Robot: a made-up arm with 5 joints. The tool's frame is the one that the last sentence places. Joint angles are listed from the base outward.
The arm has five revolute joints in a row. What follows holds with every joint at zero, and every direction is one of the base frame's. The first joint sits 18 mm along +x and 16 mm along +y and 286 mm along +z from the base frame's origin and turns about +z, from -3.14 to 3.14 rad. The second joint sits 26 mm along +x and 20 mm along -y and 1 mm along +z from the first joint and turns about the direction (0, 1, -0.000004), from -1.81 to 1.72 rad. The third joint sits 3 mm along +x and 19 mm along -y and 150 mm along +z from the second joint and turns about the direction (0, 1, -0.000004), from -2.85 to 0.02 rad. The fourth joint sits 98 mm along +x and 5 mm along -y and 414 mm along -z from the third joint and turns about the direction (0, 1, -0.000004), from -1.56 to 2.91 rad. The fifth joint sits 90 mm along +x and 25 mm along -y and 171 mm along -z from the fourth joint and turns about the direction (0, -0.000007, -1), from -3.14 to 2.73 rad. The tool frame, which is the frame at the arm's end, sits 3 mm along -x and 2 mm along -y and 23 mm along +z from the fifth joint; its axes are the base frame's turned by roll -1.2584, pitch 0.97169 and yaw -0.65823 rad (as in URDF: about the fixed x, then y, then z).
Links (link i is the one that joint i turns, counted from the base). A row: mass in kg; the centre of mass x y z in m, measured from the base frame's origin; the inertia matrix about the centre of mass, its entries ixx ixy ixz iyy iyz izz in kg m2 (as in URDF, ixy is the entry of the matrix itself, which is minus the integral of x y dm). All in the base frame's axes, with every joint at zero. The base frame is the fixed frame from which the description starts. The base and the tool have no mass.
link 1: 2.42; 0.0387 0.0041 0.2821; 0.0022 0 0 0.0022 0 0.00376
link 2: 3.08; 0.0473 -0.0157 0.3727; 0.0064 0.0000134 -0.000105 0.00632 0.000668 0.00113
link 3: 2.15; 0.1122 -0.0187 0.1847; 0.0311 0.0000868 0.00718 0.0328 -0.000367 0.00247
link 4: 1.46; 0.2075 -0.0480 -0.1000; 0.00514 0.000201 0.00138 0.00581 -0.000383 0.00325
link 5: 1.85; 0.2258 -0.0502 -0.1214; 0.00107 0 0 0.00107 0 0.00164
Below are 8 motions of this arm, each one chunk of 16 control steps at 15 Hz.
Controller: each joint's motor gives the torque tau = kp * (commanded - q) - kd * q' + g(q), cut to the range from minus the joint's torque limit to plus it. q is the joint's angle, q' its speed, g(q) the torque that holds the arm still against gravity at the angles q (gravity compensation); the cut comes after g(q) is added. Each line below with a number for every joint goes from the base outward.
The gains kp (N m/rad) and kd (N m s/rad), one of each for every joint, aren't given. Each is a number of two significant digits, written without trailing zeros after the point. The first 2 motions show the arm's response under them.
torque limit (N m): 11 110 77 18 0.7
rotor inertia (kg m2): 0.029 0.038 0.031 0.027 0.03
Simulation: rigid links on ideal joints. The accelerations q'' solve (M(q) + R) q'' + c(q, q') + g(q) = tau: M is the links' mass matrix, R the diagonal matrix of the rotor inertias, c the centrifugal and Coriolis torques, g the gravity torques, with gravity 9.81 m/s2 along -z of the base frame. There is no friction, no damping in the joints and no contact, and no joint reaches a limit. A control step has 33 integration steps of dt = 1/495 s. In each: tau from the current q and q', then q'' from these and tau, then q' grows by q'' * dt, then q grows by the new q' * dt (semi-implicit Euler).
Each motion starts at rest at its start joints. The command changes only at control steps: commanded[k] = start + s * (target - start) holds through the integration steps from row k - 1 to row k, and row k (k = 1, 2, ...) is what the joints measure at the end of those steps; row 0 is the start. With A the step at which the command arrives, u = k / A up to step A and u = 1 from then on. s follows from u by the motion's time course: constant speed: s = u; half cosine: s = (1 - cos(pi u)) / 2; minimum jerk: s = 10 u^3 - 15 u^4 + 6 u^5; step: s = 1 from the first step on.
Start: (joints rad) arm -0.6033 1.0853 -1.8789 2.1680 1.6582
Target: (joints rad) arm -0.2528 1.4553 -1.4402 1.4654 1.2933
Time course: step
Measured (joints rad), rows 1 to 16:
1: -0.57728 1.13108 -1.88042 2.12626 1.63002
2: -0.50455 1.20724 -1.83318 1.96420 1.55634
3: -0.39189 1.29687 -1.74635 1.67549 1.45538
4: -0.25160 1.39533 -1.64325 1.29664 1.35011
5: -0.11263 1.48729 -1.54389 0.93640 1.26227
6: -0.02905 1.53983 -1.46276 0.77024 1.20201
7: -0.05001 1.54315 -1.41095 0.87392 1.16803
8: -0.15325 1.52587 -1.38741 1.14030 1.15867
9: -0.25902 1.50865 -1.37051 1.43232 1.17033
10: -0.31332 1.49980 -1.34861 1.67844 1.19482
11: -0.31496 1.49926 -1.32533 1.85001 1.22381
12: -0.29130 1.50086 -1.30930 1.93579 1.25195
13: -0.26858 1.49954 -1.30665 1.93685 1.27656
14: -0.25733 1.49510 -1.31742 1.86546 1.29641
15: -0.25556 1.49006 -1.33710 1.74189 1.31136
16: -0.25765 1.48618 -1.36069 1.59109 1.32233
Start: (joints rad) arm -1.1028 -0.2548 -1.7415 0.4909 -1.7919
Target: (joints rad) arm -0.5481 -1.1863 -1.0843 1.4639 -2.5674
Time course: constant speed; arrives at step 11
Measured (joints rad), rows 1 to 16:
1: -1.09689 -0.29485 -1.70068 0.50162 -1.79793
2: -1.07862 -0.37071 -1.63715 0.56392 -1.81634
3: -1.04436 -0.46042 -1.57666 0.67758 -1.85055
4: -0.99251 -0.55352 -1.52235 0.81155 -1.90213
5: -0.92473 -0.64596 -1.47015 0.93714 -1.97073
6: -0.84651 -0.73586 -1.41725 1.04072 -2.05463
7: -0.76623 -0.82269 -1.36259 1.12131 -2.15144
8: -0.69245 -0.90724 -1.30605 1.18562 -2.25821
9: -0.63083 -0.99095 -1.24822 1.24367 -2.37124
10: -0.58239 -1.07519 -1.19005 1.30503 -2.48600
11: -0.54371 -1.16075 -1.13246 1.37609 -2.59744
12: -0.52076 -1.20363 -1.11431 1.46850 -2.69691
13: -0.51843 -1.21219 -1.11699 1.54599 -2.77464
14: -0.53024 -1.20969 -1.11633 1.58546 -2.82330
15: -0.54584 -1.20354 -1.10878 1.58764 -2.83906
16: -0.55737 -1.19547 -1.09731 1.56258 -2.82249
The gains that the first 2 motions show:
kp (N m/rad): 32 65 33 4.8 0.81
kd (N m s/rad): 2.4 3.4 2.7 0.27 0.048
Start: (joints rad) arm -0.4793 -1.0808 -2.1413 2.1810 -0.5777
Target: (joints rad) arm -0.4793 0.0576 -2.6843 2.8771 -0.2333
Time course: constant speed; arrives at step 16
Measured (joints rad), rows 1 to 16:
1: -0.48100 -1.04836 -2.17770 2.20300 -0.57646
2: -0.48519 -0.99446 -2.23043 2.24003 -0.57185
3: -0.48964 -0.93199 -2.27981 2.28382 -0.56216
4: -0.49222 -0.86357 -2.32100 2.33214 -0.54644
5: -0.49214 -0.78956 -2.35368 2.38306 -0.52465
6: -0.49001 -0.71061 -2.37887 2.43350 -0.49756
7: -0.48692 -0.62806 -2.39842 2.47987 -0.46647
8: -0.48359 -0.54374 -2.41479 2.51915 -0.43295
9: -0.48035 -0.45957 -2.43062 2.55010 -0.39862
10: -0.47740 -0.37720 -2.44825 2.57393 -0.36498
11: -0.47489 -0.29771 -2.46934 2.59409 -0.33326
12: -0.47297 -0.22157 -2.49476 2.61526 -0.30429
13: -0.47173 -0.14874 -2.52460 2.64210 -0.27854
14: -0.47125 -0.07884 -2.55842 2.67806 -0.25605
15: -0.47152 -0.01120 -2.59538 2.72478 -0.23656
16: -0.47250 0.05493 -2.63451 2.78191 -0.21954

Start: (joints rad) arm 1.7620 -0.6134 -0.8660 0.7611 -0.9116
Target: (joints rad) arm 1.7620 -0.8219 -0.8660 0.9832 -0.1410
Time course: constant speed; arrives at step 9
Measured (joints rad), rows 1 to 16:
1: 1.76243 -0.62287 -0.85966 0.76570 -0.90716
2: 1.76326 -0.64147 -0.85123 0.78626 -0.89008
3: 1.76412 -0.66411 -0.84589 0.82337 -0.85399
4: 1.76469 -0.68831 -0.84399 0.86852 -0.79519
5: 1.76473 -0.71301 -0.84422 0.91213 -0.71279
6: 1.76418 -0.73768 -0.84553 0.94800 -0.60865
7: 1.76314 -0.76209 -0.84744 0.97413 -0.48689
8: 1.76189 -0.78629 -0.84987 0.99175 -0.35322
9: 1.76076 -0.81049 -0.85288 1.00384 -0.21405
10: 1.75960 -0.82534 -0.86314 1.01120 -0.08049
11: 1.75855 -0.83188 -0.87604 1.00573 0.03366
12: 1.75798 -0.83469 -0.88612 0.98603 0.11802
13: 1.75808 -0.83554 -0.89247 0.95829 0.16657
14: 1.75891 -0.83536 -0.89595 0.93131 0.17777
15: 1.76032 -0.83486 -0.89751 0.91261 0.15419
16: 1.76203 -0.83442 -0.89772 0.90595 0.10178

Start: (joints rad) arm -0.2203 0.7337 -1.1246 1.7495 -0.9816
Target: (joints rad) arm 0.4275 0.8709 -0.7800 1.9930 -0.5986
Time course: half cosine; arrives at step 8
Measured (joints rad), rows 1 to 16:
1: -0.21681 0.73376 -1.12330 1.74988 -0.98110
2: -0.19875 0.73504 -1.11726 1.75247 -0.97811
3: -0.15062 0.74032 -1.10253 1.76017 -0.96885
4: -0.05929 0.75256 -1.07650 1.77441 -0.94840
5: 0.07930 0.77292 -1.03916 1.79350 -0.91169
6: 0.25170 0.79911 -0.99287 1.81416 -0.85477
7: 0.41974 0.82609 -0.94101 1.83511 -0.77645
8: 0.52833 0.84929 -0.88752 1.85841 -0.68088
9: 0.54356 0.86714 -0.83710 1.88786 -0.57929
10: 0.49132 0.88054 -0.79247 1.92514 -0.48707
11: 0.43182 0.89128 -0.75312 1.96632 -0.41685
12: 0.40174 0.90022 -0.71990 2.00479 -0.37480
13: 0.39904 0.90612 -0.69648 2.03603 -0.36183
14: 0.40674 0.90715 -0.68619 2.05792 -0.37573
15: 0.41391 0.90310 -0.68973 2.06892 -0.41214
16: 0.41835 0.89535 -0.70497 2.06775 -0.46496

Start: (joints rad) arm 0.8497 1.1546 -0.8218 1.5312 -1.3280
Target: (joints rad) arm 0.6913 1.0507 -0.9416 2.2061 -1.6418
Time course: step
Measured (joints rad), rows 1 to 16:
1: 0.78460 1.13169 -0.83312 1.61630 -1.35054
2: 0.70230 1.09712 -0.86408 1.81240 -1.40919
3: 0.66644 1.06818 -0.89894 2.04333 -1.49145
4: 0.66707 1.04707 -0.92831 2.26085 -1.58315
5: 0.68167 1.03273 -0.95116 2.43553 -1.67008
6: 0.69641 1.02338 -0.96973 2.54778 -1.74064
7: 0.70620 1.01768 -0.98513 2.58902 -1.78744
8: 0.71034 1.01538 -0.99557 2.56415 -1.80764
9: 0.70971 1.01732 -0.99841 2.48864 -1.80255
10: 0.70573 1.02412 -0.99274 2.38210 -1.77680
11: 0.70002 1.03490 -0.97983 2.26407 -1.73722
12: 0.69406 1.04742 -0.96254 2.15290 -1.69156
13: 0.68893 1.05901 -0.94437 2.06511 -1.64720
14: 0.68519 1.06747 -0.92857 2.01323 -1.60998
15: 0.68303 1.07171 -0.91730 2.00268 -1.58366
16: 0.68242 1.07185 -0.91128 2.03021 -1.56969

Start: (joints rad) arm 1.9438 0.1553 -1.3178 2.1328 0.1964
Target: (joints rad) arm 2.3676 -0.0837 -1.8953 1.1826 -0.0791
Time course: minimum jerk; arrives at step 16
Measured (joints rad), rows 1 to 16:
1: 1.94387 0.15525 -1.31787 2.13262 0.19635
2: 1.94446 0.15485 -1.31850 2.13100 0.19594
3: 1.94677 0.15335 -1.32105 2.12476 0.19434
4: 1.95271 0.14970 -1.32788 2.10880 0.19018
5: 1.96451 0.14283 -1.34187 2.07697 0.18178
6: 1.98412 0.13210 -1.36573 2.02336 0.16749
7: 2.01263 0.11759 -1.40104 1.94339 0.14603
8: 2.05002 0.10012 -1.44770 1.83478 0.11686
9: 2.09533 0.08096 -1.50388 1.69827 0.08040
10: 2.14713 0.06124 -1.56677 1.53869 0.03814
11: 2.20402 0.04120 -1.63352 1.36625 -0.00738
12: 2.26481 0.01961 -1.70192 1.19735 -0.05281
13: 2.32819 -0.00605 -1.77041 1.05258 -0.09426
14: 2.39188 -0.03789 -1.83745 0.94960 -0.12763
15: 2.45135 -0.07526 -1.90110 0.89389 -0.14905
16: 2.49901 -0.11426 -1.95894 0.87629 -0.15554

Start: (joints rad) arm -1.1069 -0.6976 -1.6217 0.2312 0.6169
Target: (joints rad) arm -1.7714 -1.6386 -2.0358 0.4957 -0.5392
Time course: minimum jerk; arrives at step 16
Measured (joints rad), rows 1 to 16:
1: -1.10713 -0.69818 -1.62130 0.23187 0.61679
2: -1.10911 -0.70240 -1.61870 0.23748 0.61571
3: -1.11646 -0.71516 -1.61232 0.25736 0.61118
4: -1.13419 -0.74093 -1.60266 0.30172 0.59862
5: -1.16732 -0.78238 -1.59203 0.37537 0.57176
6: -1.21950 -0.84022 -1.58350 0.47386 0.52351
7: -1.29139 -0.91363 -1.58024 0.58433 0.44714
8: -1.37747 -1.00068 -1.58614 0.68973 0.33748
9: -1.46227 -1.09833 -1.60651 0.77215 0.19243
10: -1.52900 -1.20150 -1.64663 0.81249 0.01588
11: -1.58006 -1.30319 -1.70729 0.79287 -0.18128
12: -1.62269 -1.39759 -1.78485 0.70725 -0.38529
13: -1.66015 -1.48206 -1.87435 0.56965 -0.58193
14: -1.69425 -1.55895 -1.97062 0.41426 -0.75762
15: -1.72594 -1.63284 -2.06834 0.27859 -0.90000
16: -1.75545 -1.70392 -2.16212 0.17764 -0.99887

